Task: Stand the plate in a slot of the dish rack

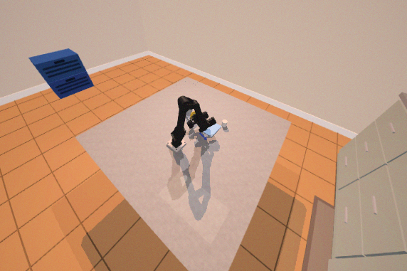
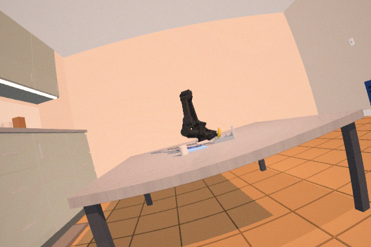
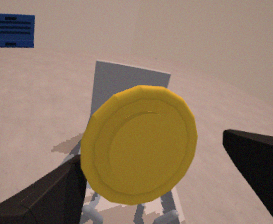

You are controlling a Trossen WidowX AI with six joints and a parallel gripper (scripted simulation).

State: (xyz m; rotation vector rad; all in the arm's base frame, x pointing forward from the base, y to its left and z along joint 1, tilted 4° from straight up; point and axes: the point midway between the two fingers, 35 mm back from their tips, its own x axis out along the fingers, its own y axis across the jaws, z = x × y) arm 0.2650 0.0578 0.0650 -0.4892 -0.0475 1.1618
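The yellow-orange plate lies right at my gripper tip. Also, from my gripper tip: grey dish rack (30 mm to the left, 30 mm below); then blue spoon (190 mm to the right, 90 mm behind, 50 mm below); then light blue placemat (170 mm to the right, 50 mm below, 20 mm ahead).
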